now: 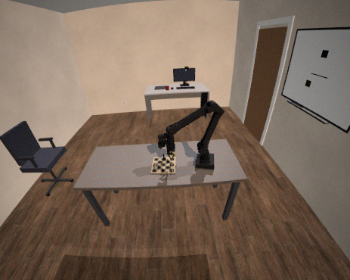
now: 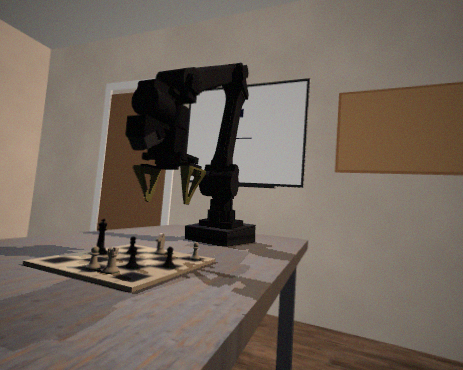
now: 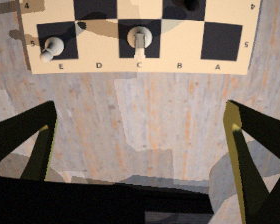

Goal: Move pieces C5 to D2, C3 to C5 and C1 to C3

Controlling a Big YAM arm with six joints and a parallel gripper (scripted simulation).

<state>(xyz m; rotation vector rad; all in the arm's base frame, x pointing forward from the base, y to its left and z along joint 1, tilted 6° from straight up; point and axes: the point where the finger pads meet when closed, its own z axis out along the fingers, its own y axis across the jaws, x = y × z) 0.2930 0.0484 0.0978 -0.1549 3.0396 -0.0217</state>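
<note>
The white rook lies 150 mm ahead of my hand, 100 mm below it and 50 mm to the left of it. The rest, counted from my hand: tall black piece (90 mm ahead, 80 mm below, 70 mm to the right); then chessboard (110 mm below, 80 mm ahead, 10 mm to the left).
</note>
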